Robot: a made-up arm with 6 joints.
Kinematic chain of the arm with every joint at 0, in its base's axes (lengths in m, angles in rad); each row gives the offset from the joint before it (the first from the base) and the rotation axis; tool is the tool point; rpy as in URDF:
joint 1: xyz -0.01 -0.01 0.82 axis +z
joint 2: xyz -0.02 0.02 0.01 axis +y
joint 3: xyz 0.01 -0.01 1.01 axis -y
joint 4: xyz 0.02 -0.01 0 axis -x
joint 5: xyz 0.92 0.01 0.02 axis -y
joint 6: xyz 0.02 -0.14 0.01 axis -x
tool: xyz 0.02 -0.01 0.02 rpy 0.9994 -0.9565 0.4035
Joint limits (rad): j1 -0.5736..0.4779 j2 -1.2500..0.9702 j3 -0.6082..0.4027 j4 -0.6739..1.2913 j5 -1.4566..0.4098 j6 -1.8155..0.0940
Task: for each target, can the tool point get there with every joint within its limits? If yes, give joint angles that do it. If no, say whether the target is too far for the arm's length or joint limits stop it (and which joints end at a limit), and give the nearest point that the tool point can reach.
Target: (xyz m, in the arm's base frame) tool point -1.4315 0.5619 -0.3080
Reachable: no: joint limits stop it (at a limit: joint 1, joint 2, joint 3, joint 4, joint 5, joint 6) | nearest point 0.6678 0.2309 0.4181 | short by 2.246 m
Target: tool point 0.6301 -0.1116 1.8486
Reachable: yes | joints 0.0729 -0.3372 -0.2497 -0.1954 -0.3462 -1.6045
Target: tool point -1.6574 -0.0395 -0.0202
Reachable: no: joint limits stop it (at a limit: joint 2, joint 3, joint 4, joint 5, joint 6) | nearest point -1.1988 -0.0313 2.0838 | short by 2.153 m
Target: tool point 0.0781 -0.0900 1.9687
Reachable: yes | joints 0.3612 -0.8931 -0.4708 0.4777 -0.1371 -0.0885
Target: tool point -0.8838 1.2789 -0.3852
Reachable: no: joint limits stop it (at a limit: joint 1, joint 2, joint 3, joint 4, joint 5, joint 6) | nearest point 0.6678 0.2309 0.4181 | short by 2.037 m
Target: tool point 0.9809 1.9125 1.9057
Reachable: no: too far | nearest point 1.2856 0.6877 1.7292 | short by 1.274 m
